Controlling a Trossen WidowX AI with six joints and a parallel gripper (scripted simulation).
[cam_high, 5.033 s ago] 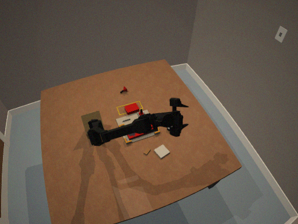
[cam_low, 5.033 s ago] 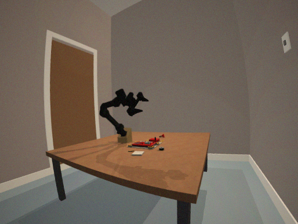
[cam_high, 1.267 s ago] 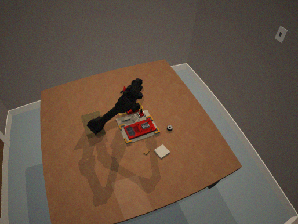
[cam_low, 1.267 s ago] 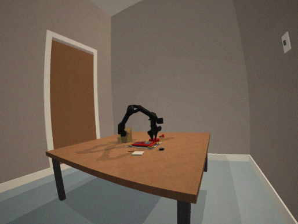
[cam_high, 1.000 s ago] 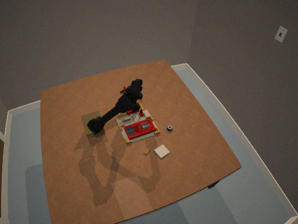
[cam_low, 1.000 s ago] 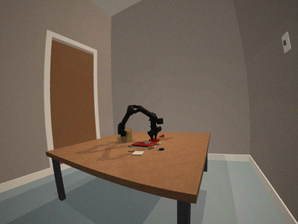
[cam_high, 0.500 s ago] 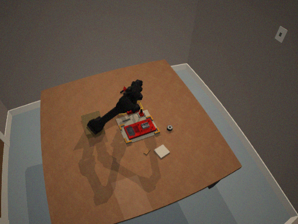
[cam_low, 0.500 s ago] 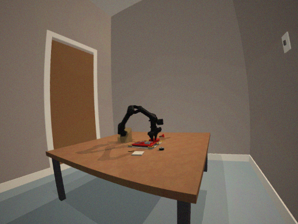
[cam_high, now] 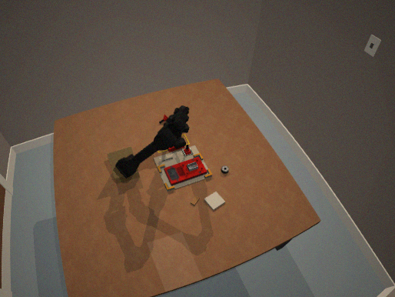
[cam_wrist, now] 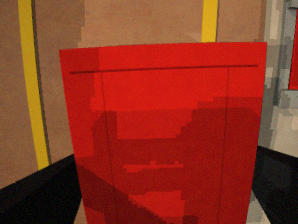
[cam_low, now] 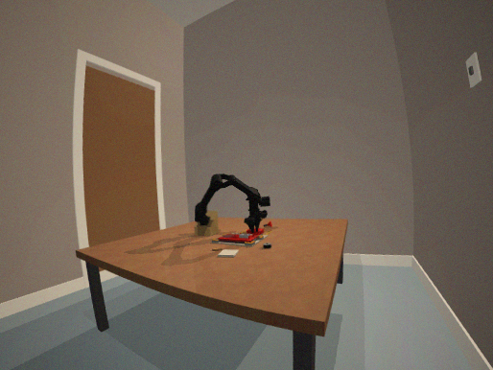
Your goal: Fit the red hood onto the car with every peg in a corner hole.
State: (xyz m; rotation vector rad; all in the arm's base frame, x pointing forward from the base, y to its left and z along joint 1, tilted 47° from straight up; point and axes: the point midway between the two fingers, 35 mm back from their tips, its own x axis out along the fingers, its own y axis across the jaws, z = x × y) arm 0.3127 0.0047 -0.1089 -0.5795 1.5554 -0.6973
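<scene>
The grey engine block lies 10 mm ahead of my gripper tip, 190 mm to the right of it and 10 mm above it. From my gripper tip the other things lie so: small tan stick: 60 mm behind, 370 mm to the right, 10 mm below; then black ring: 170 mm ahead, 280 mm to the right; then red hood: right at my gripper tip.
</scene>
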